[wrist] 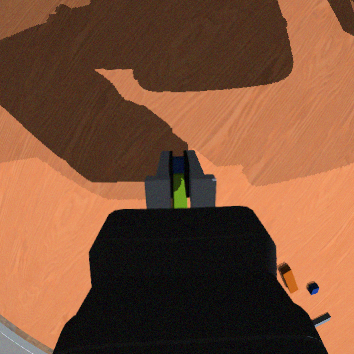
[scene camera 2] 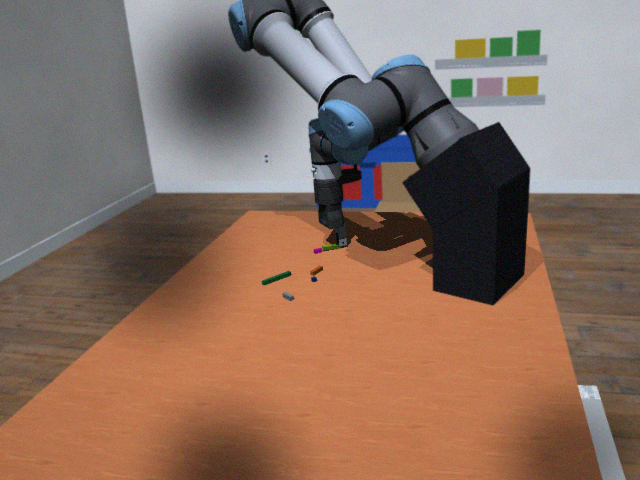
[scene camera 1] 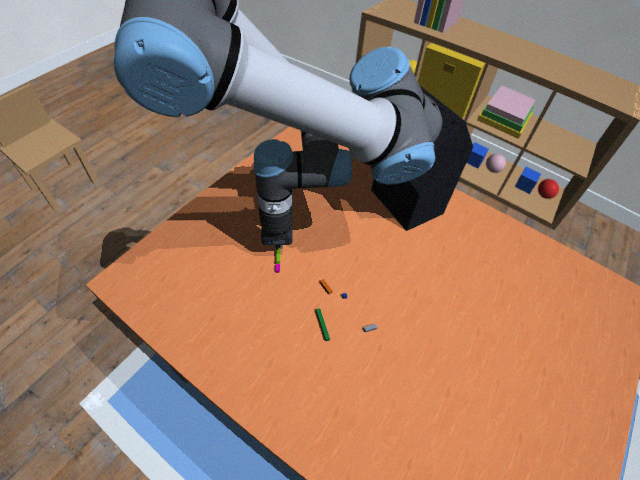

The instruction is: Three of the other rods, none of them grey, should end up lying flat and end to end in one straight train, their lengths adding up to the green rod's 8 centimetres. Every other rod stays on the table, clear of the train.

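Places are measured from the arm's base along level axes (x ahead, y right, z down), in millimetres.
Pixels of known places: gripper, between the fingertips: [wrist: 177, 164] [scene camera 2: 341, 244] [scene camera 1: 278, 245]; arm's base, origin of its link: [scene camera 2: 450, 151].
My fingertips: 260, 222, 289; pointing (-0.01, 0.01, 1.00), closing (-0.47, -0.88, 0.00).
Observation:
For each thing: its top centre in the pictures, then the offset to it from my fingertips, as dx, dy, dz. Level surfaces: height alone.
- dark blue rod, centre of its top: [wrist: 177, 165] -1, +0, -6
- lime rod, centre of its top: [wrist: 179, 210] [scene camera 1: 278, 253] [scene camera 2: 330, 244] +28, -16, -9
- magenta rod, centre of its top: [scene camera 1: 277, 267] [scene camera 2: 317, 249] +64, -32, -3
- green rod, centre of its top: [scene camera 1: 323, 323] [scene camera 2: 276, 276] +155, -199, -3
- orange rod, centre of its top: [wrist: 290, 282] [scene camera 1: 326, 285] [scene camera 2: 316, 268] +59, -165, -3
- small blue piece, centre of its top: [wrist: 314, 290] [scene camera 2: 313, 277] [scene camera 1: 345, 294] +63, -216, -3
- grey rod, centre of its top: [wrist: 321, 322] [scene camera 2: 288, 294] [scene camera 1: 370, 327] +116, -303, -3
- table, height of its surface: dz +7
My gripper [scene camera 1: 278, 246] [scene camera 2: 341, 243] [wrist: 177, 164] is low over the table, shut on a dark blue rod [wrist: 178, 164]. The lime rod [scene camera 1: 278, 255] [scene camera 2: 329, 247] [wrist: 180, 194] lies flat, in line with the held rod; in the wrist view their ends appear to meet. The magenta rod [scene camera 1: 277, 268] [scene camera 2: 317, 250] lies at the lime rod's other end, seemingly touching; the gripper body hides it in the wrist view. The green rod [scene camera 1: 322, 324] [scene camera 2: 276, 277] lies apart. The fingers mostly hide the held rod in the scene views.
An orange rod [scene camera 1: 325, 286] [scene camera 2: 316, 270] [wrist: 290, 281], a small blue piece [scene camera 1: 344, 296] [scene camera 2: 313, 279] [wrist: 314, 289] and a grey rod [scene camera 1: 370, 328] [scene camera 2: 287, 296] [wrist: 322, 319] lie separately on the table [scene camera 1: 465, 335], away from the lime and magenta rods. The black robot base [scene camera 1: 426, 180] stands at the table's rear.

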